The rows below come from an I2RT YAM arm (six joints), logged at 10 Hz.
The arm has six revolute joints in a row. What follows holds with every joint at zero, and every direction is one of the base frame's.
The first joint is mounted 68 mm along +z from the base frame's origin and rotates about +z.
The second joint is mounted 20 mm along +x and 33.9 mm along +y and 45.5 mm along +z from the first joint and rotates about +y.
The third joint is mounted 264 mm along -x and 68.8 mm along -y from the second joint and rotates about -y.
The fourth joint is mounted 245 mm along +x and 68.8 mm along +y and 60 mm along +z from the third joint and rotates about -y.
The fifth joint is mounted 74 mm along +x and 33.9 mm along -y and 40.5 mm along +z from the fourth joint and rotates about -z.
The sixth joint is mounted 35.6 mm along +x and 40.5 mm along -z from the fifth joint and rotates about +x.
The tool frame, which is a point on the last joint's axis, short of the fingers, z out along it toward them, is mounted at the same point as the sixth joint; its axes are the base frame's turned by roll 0, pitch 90 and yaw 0 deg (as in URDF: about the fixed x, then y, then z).
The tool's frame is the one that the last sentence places.
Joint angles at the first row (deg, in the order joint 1, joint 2, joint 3, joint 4, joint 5, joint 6):
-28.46 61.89 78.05 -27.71 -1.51 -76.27
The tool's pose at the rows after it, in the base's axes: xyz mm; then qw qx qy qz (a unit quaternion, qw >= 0):
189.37 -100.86 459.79 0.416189 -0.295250 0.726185 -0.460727
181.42 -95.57 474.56 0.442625 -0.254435 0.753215 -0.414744
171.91 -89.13 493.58 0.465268 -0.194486 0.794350 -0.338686
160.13 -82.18 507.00 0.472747 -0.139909 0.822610 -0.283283
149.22 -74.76 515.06 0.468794 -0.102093 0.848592 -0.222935
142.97 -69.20 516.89 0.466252 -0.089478 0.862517 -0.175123
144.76 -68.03 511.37 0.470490 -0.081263 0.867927 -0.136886
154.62 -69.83 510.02 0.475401 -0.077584 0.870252 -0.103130
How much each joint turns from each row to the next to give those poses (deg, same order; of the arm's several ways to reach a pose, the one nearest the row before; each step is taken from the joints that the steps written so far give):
-0.01 0.28 3.51 -4.94 -1.11 5.62
0.03 0.86 5.56 -6.79 -1.21 7.80
-0.03 2.54 9.21 -11.15 -1.98 10.95
0.00 1.60 7.14 -8.99 -0.80 8.48
-0.01 1.73 6.50 -9.30 -2.17 6.52
0.00 0.80 3.09 -5.47 -3.12 3.33
0.01 -0.29 -1.43 -0.41 -3.06 2.64
0.54 1.67 0.61 0.06 -2.60 2.29

